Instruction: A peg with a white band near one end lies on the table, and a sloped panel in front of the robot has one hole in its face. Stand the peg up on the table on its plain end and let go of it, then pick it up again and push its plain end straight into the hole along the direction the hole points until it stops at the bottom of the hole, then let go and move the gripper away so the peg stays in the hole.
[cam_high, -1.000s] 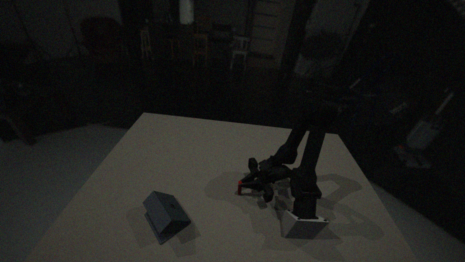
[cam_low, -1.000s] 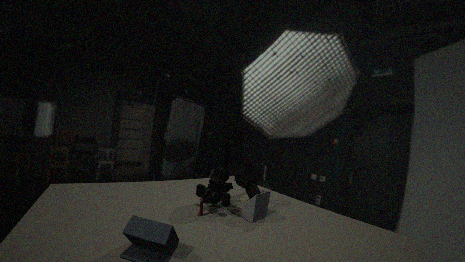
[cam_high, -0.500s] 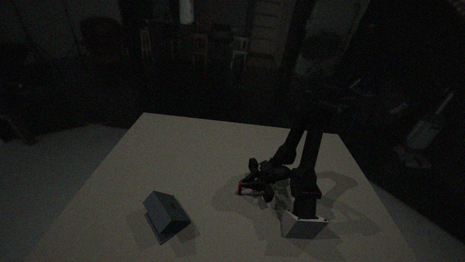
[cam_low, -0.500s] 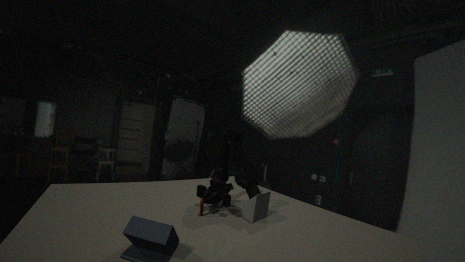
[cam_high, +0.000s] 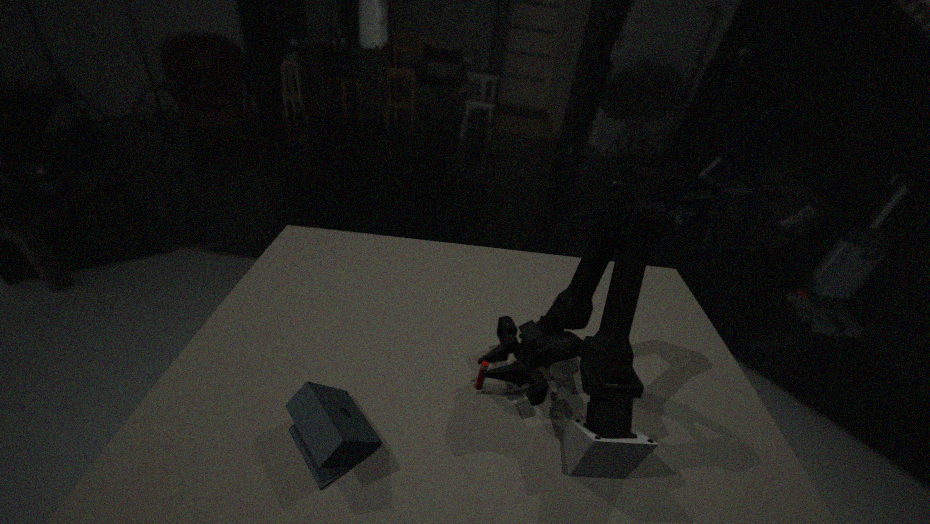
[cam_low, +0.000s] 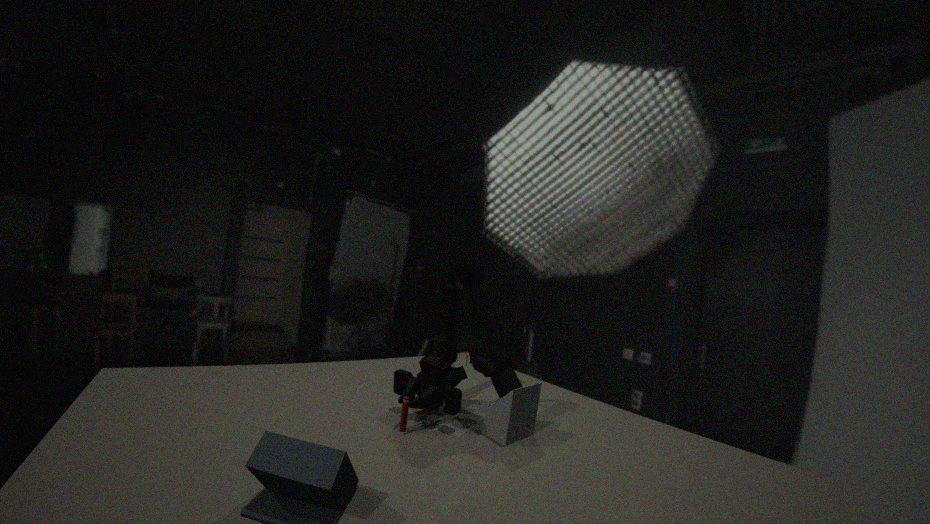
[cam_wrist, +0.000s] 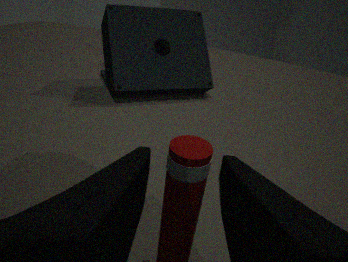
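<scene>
Right now my gripper tip is 1 cm past the peg and 1 cm above it. The rest, counted from my gripper tip: sloped panel: 26 cm ahead, 10 cm to the left, 2 cm below.
</scene>
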